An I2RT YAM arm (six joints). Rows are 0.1 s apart.
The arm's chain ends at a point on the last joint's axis. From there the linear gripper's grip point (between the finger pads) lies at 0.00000 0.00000 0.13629 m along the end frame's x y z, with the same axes.
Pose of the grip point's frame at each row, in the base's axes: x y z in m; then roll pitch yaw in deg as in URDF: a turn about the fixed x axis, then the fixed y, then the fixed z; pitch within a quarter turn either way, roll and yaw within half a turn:
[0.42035 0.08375 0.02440 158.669 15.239 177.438]
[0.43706 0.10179 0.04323 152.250 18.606 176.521]
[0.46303 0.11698 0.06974 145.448 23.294 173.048]
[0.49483 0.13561 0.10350 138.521 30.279 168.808]
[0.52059 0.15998 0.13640 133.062 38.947 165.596]
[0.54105 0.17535 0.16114 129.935 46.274 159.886]
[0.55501 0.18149 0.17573 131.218 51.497 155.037]
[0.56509 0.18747 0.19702 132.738 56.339 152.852]
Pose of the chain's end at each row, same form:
[0.38480 0.03571 0.14689 158.669 15.239 177.438]
[0.39480 0.04078 0.15754 152.250 18.606 176.521]
[0.40961 0.04562 0.17284 145.448 23.294 173.048]
[0.42680 0.05705 0.19168 138.521 30.279 168.808]
[0.43916 0.07809 0.20877 133.062 38.947 165.596]
[0.44575 0.09896 0.22161 129.935 46.274 159.886]
[0.44803 0.11821 0.23164 131.218 51.497 155.037]
[0.45091 0.13353 0.24829 132.738 56.339 152.852]

